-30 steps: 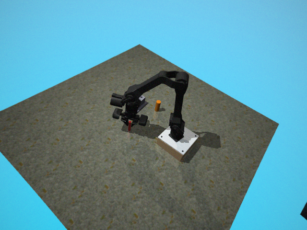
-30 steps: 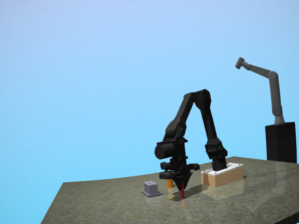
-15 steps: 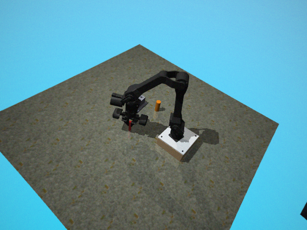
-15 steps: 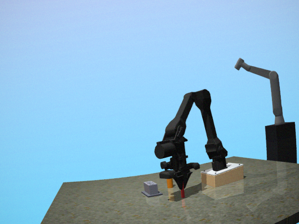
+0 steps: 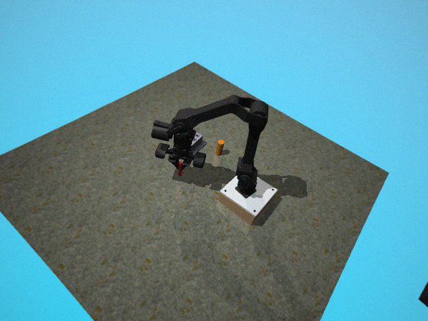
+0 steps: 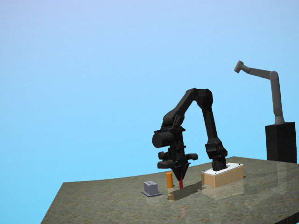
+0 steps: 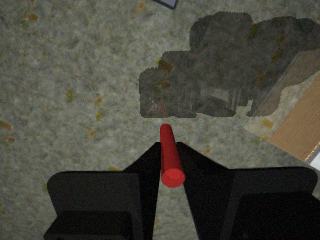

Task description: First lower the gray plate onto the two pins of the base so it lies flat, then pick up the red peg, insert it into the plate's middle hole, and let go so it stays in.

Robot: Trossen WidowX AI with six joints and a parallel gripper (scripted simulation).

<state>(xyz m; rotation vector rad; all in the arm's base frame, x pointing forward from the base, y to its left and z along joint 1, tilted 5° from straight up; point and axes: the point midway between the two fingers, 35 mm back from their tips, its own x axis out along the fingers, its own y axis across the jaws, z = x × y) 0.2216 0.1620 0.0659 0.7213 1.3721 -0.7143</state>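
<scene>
Now: gripper tip 170 mm to the left of the gray plate, 120 mm short of it and 40 mm above it. From my gripper tip the other things lie so: orange cylinder (250 mm to the right, 50 mm below, 20 mm ahead); red peg (right at my gripper tip); gray base (170 mm to the right, 120 mm ahead, 80 mm below).
</scene>
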